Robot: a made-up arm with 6 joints.
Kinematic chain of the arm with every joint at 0, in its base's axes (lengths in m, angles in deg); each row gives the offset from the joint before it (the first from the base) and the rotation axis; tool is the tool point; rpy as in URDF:
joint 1: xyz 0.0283 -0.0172 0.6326 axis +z
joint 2: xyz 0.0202 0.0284 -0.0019 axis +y
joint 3: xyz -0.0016 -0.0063 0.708 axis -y
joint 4: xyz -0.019 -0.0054 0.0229 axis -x
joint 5: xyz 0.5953 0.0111 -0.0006 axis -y
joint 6: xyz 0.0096 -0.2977 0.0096 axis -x
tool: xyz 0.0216 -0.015 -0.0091 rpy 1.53 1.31 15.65
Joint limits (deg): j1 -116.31..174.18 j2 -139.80..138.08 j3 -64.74..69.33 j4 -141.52..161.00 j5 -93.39..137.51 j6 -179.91..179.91
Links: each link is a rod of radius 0.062 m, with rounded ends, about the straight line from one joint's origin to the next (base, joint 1, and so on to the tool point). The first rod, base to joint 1, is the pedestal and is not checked.
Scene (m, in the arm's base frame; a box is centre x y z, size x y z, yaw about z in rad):
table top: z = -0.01
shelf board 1: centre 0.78 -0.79 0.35 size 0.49 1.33 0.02 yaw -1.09
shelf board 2: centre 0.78 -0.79 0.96 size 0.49 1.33 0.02 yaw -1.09
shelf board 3: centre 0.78 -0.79 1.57 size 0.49 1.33 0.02 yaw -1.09
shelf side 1: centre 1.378 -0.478 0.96 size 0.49 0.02 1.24 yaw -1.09
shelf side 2: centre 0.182 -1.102 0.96 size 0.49 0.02 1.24 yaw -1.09
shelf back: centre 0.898 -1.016 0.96 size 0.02 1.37 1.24 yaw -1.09
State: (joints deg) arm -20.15 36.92 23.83 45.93 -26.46 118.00
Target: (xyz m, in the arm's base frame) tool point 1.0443 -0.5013 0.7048
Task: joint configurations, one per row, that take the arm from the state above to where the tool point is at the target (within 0.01 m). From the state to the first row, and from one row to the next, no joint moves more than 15 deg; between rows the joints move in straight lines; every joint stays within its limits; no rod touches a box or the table.
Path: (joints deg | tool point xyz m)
1: -14.51 29.08 13.32 43.03 -26.67 118.45 | 0.9665 -0.4530 1.3004
2: -8.86 21.24 2.80 40.13 -26.89 118.90 | 0.9150 -0.3547 1.3005
3: -3.22 13.39 -7.71 37.23 -27.10 119.35 | 0.8466 -0.2699 1.2883
4: 0.46 24.68 -19.39 33.70 -27.70 119.56 | 0.9193 -0.2273 0.9821
5: 4.14 35.98 -31.08 30.18 -28.31 119.78 | 0.8785 -0.1834 0.7047
6: -5.45 43.64 -16.50 34.12 -27.89 119.22 | 0.9839 -0.3255 0.7047
7: -15.03 51.30 -1.92 38.05 -27.47 118.66 | 1.0443 -0.5013 0.7049

